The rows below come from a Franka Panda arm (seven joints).
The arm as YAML. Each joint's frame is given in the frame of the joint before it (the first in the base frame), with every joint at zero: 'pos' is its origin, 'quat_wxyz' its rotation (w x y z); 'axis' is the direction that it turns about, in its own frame. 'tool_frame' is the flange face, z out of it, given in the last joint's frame.
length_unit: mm
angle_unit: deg
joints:
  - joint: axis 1
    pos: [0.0, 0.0, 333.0]
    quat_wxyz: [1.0, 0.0, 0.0, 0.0]
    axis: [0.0, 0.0, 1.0]
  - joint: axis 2
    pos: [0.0, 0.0, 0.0]
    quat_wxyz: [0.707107, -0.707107, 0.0, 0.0]
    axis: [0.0, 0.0, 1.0]
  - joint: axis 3
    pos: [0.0, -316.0, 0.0]
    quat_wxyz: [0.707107, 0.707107, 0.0, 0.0]
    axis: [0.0, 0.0, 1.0]
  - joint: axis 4
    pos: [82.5, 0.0, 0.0]
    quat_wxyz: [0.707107, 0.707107, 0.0, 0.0]
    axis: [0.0, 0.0, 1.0]
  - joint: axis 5
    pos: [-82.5, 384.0, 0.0]
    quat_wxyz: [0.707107, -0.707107, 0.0, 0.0]
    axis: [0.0, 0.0, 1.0]
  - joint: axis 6
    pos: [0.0, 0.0, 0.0]
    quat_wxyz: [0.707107, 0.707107, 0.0, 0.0]
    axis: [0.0, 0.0, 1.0]
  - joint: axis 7
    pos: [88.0, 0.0, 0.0]
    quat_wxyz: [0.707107, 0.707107, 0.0, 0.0]
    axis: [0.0, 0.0, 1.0]
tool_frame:
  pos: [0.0, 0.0, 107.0]
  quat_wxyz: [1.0, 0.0, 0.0, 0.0]
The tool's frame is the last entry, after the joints.
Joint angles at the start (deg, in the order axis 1, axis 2, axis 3, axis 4, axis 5, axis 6, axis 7):
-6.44, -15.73, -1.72, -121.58, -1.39, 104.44, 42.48
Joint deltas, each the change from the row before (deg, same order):
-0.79, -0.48, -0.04, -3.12, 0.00, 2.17, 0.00
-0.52, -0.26, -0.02, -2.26, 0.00, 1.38, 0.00
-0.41, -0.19, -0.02, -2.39, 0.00, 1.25, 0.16
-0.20, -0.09, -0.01, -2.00, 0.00, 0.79, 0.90
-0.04, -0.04, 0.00, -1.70, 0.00, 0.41, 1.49
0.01, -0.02, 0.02, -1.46, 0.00, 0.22, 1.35
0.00, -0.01, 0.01, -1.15, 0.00, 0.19, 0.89
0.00, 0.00, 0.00, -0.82, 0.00, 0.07, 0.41
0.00, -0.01, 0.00, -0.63, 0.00, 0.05, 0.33
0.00, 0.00, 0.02, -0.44, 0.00, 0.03, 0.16
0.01, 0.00, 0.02, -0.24, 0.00, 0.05, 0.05
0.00, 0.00, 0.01, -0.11, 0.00, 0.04, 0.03
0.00, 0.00, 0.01, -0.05, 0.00, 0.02, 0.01
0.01, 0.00, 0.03, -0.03, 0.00, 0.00, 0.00
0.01, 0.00, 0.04, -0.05, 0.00, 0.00, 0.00
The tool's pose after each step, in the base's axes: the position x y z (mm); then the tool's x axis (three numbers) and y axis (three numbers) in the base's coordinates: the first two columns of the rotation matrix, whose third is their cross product. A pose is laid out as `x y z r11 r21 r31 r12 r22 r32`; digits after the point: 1 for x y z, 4 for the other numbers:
459.7 -75.5 506.0 0.6294 -0.7769 -0.0146 -0.7763 -0.6295 0.0329
454.6 -79.0 491.5 0.6224 -0.7823 -0.0229 -0.7814 -0.6228 0.0398
448.7 -81.3 475.2 0.6144 -0.7882 -0.0353 -0.7866 -0.6154 0.0507
443.2 -81.8 460.8 0.5987 -0.7995 -0.0489 -0.7969 -0.6007 0.0644
437.9 -81.0 448.0 0.5763 -0.8148 -0.0628 -0.8108 -0.5797 0.0808
432.9 -79.8 436.9 0.5562 -0.8276 -0.0756 -0.8219 -0.5613 0.0974
428.8 -78.9 428.1 0.5424 -0.8357 -0.0854 -0.8285 -0.5490 0.1105
425.7 -78.3 421.8 0.5355 -0.8394 -0.0935 -0.8308 -0.5434 0.1206
423.2 -77.8 417.1 0.5298 -0.8423 -0.0994 -0.8326 -0.5389 0.1283
421.4 -77.3 413.7 0.5271 -0.8434 -0.1038 -0.8329 -0.5370 0.1339
420.5 -76.9 411.9 0.5265 -0.8436 -0.1058 -0.8326 -0.5368 0.1364
420.2 -76.7 411.2 0.5261 -0.8437 -0.1065 -0.8326 -0.5365 0.1374
420.0 -76.6 410.8 0.5261 -0.8437 -0.1068 -0.8325 -0.5365 0.1378
419.9 -76.3 410.6 0.5266 -0.8434 -0.1070 -0.8321 -0.5371 0.1383
419.8 -75.9 410.2 0.5272 -0.8429 -0.1075 -0.8315 -0.5378 0.1391

